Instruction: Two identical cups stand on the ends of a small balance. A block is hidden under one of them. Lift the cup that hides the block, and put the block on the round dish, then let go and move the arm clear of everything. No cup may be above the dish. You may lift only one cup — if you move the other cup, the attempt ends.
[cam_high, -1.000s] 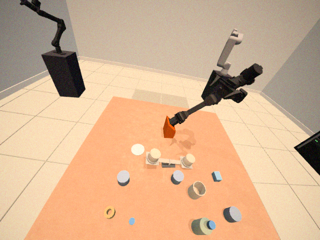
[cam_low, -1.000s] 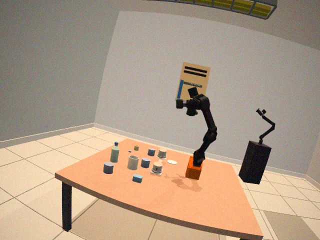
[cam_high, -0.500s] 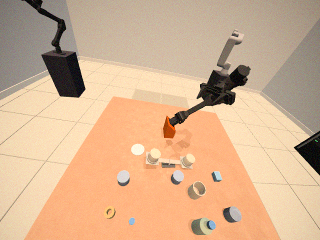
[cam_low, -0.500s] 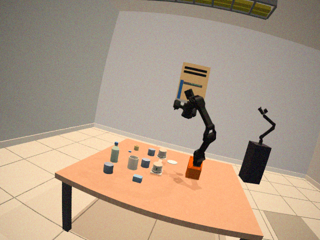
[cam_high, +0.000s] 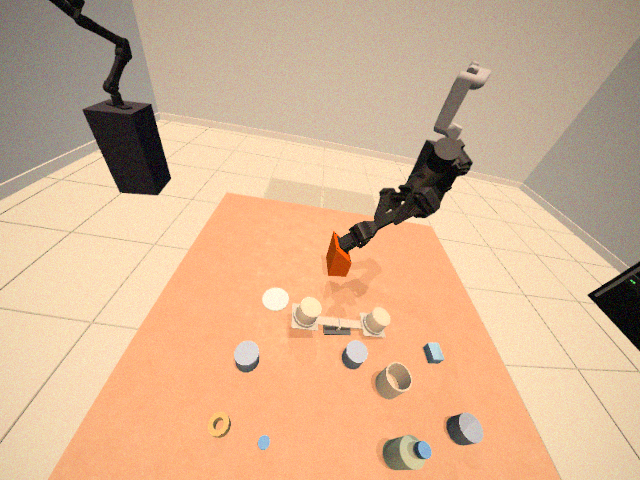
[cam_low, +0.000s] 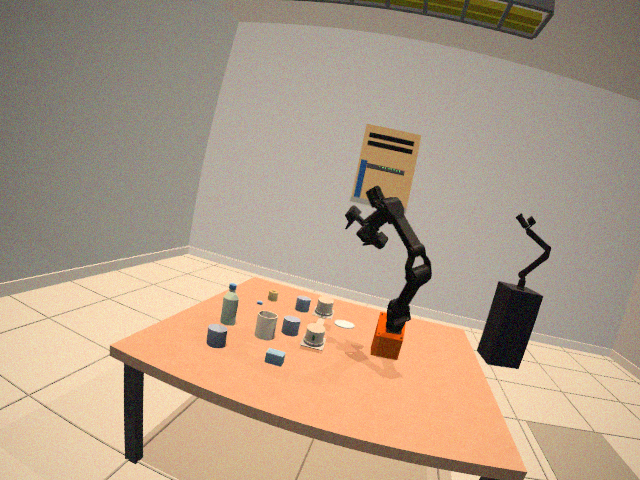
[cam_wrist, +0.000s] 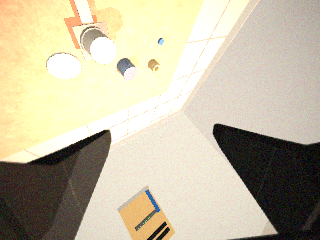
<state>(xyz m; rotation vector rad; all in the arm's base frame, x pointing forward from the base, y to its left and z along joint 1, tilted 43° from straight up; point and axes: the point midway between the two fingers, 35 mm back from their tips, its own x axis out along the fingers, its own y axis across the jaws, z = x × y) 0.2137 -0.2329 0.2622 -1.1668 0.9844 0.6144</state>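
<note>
The pale block lies 70 mm ahead of my gripper tip, 110 mm to the left of it and 410 mm below it. Also, from my gripper tip: green bottle 420 mm ahead, 70 mm to the left, 340 mm below; then white round dish 60 mm behind, 250 mm to the right, 450 mm below; then blue block 180 mm ahead, 310 mm to the left, 430 mm below.
</note>
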